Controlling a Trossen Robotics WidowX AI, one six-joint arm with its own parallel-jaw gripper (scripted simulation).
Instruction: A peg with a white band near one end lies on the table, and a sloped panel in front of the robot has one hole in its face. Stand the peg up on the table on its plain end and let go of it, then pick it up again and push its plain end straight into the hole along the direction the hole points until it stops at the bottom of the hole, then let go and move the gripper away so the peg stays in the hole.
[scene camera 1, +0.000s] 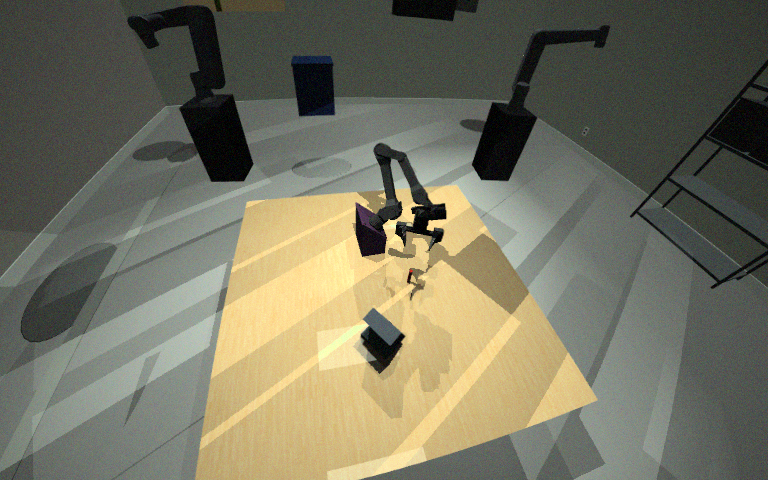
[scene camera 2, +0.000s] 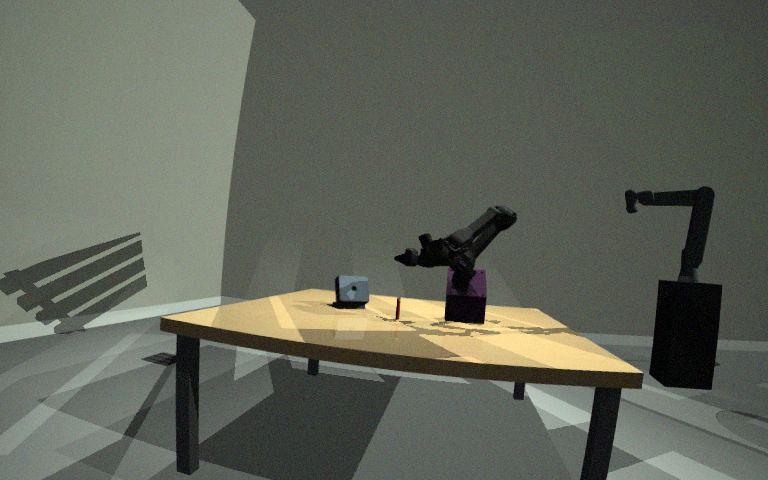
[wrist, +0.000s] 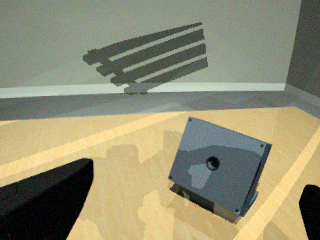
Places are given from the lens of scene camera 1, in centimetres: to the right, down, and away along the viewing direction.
gripper (scene camera 1: 416, 248): 12, 3, 96
grey sloped panel (scene camera 1: 374, 319): -3, 27, 86
